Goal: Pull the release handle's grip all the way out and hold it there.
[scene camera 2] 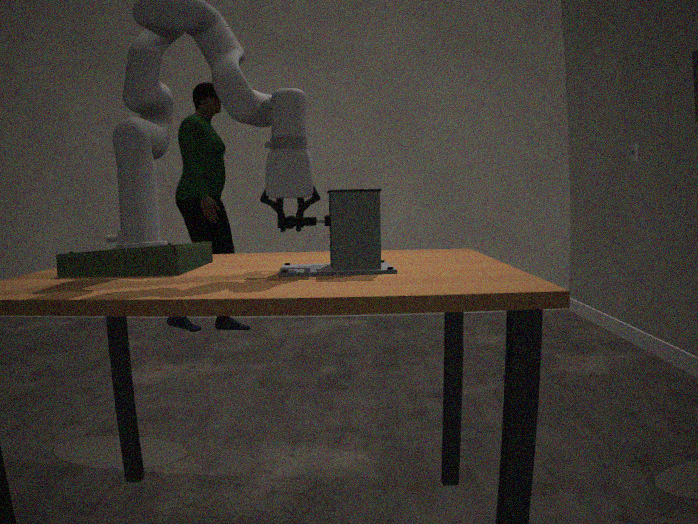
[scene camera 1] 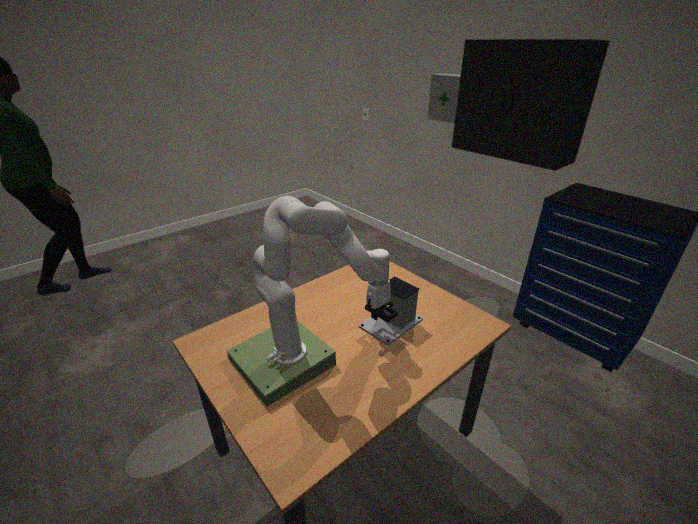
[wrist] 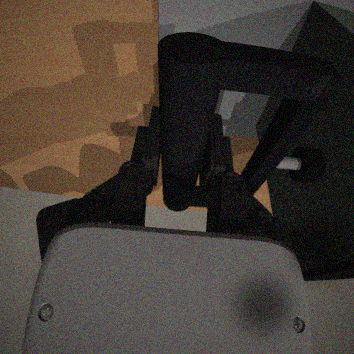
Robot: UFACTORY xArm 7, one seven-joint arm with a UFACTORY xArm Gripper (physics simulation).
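Observation:
The release handle's grip point(wrist: 187, 85) is a thick black bar on a black frame, seen in the wrist view. The handle point(scene camera 2: 308, 221) stands out level from the left side of a grey box point(scene camera 1: 407, 303) point(scene camera 2: 355, 231) point(wrist: 312, 220). A short length of pale rod point(wrist: 289, 163) point(scene camera 2: 321, 221) shows between the handle frame and the black collar on the box. My gripper point(scene camera 1: 381, 311) point(scene camera 2: 290, 223) point(wrist: 183, 126) points down and is shut on the grip, with one finger on each side of the bar. Small details are dark in scene camera 1.
The box stands on a light metal plate point(scene camera 1: 369, 326) point(scene camera 2: 293, 270) on the wooden table point(scene camera 1: 445, 332) point(scene camera 2: 451, 282). My arm's base is on a green block point(scene camera 1: 253, 360) point(scene camera 2: 112, 263). A person point(scene camera 1: 28, 152) point(scene camera 2: 200, 152) stands beyond the table. A blue drawer cabinet point(scene camera 1: 597, 282) stands at the right.

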